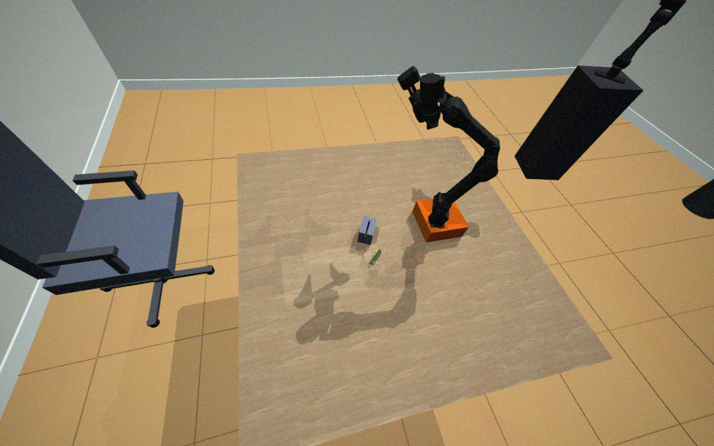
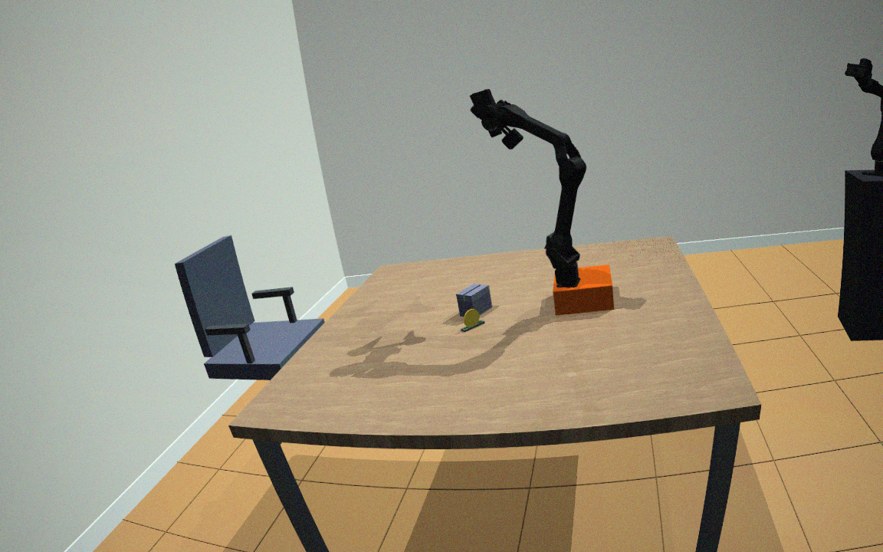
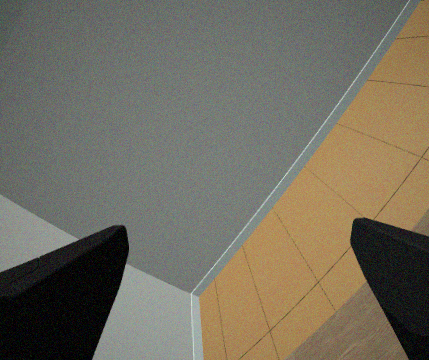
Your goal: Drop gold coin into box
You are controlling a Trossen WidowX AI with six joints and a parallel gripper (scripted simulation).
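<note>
Right now my gripper tip is 53 cm above the gold coin, 36 cm to the right of it and 6 cm short of it.
</note>
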